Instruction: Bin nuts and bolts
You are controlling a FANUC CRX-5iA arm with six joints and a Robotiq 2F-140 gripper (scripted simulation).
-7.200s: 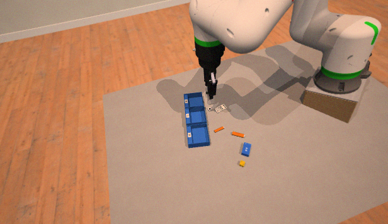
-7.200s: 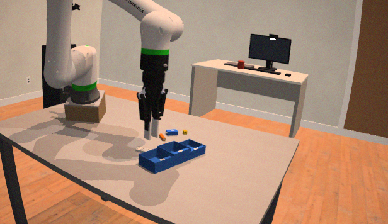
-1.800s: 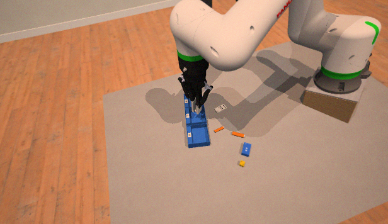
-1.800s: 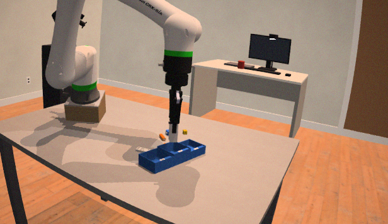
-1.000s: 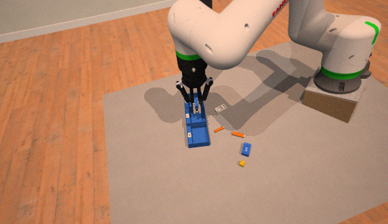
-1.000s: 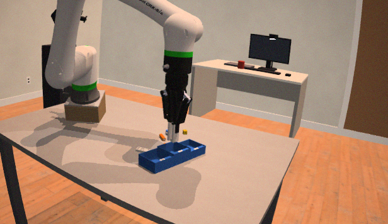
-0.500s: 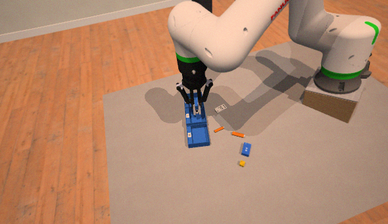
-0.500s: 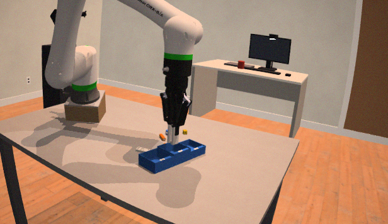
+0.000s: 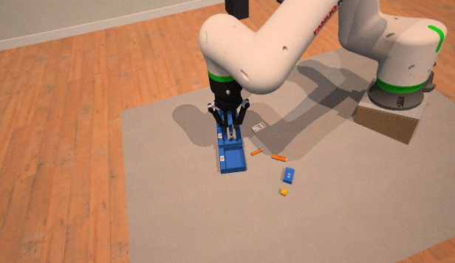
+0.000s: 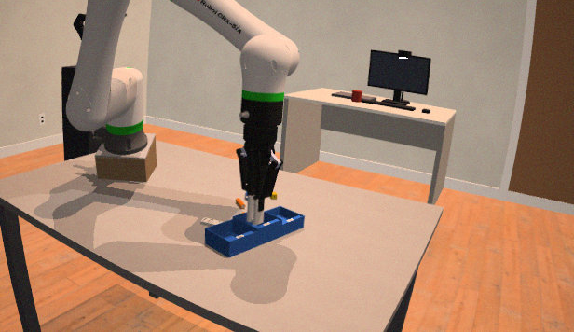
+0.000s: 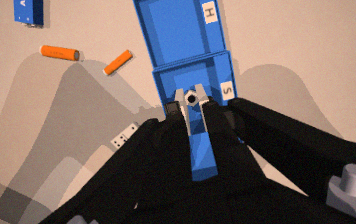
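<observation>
Right now my hand is 4 cm above the blue bin and 1 cm short of it. From my hand the other things lie so: orange stick: 9 cm to the left, 6 cm below, 5 cm behind; white domino: 12 cm behind, 6 cm below; grey nut: 3 cm below.
</observation>
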